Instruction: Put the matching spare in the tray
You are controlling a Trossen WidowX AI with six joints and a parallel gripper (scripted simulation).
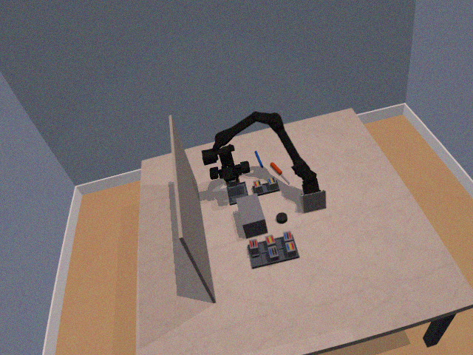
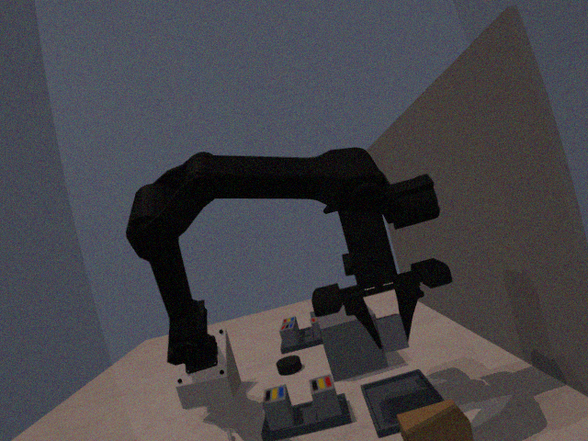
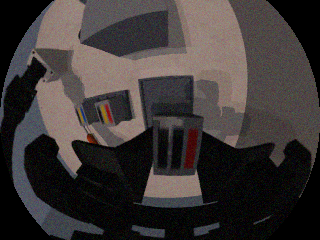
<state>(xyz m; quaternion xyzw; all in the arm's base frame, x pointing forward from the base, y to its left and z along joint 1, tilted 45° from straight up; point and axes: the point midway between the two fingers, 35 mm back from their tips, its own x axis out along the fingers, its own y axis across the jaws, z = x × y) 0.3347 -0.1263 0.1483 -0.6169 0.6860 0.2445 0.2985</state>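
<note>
The dark tray is 10 mm behind my gripper tip and 80 mm below it. Also, from my gripper tip: grey spare (30 mm above); rack (150 mm behind, 20 mm to the left, 80 mm below); brown box (100 mm to the right, 70 mm below).
</note>
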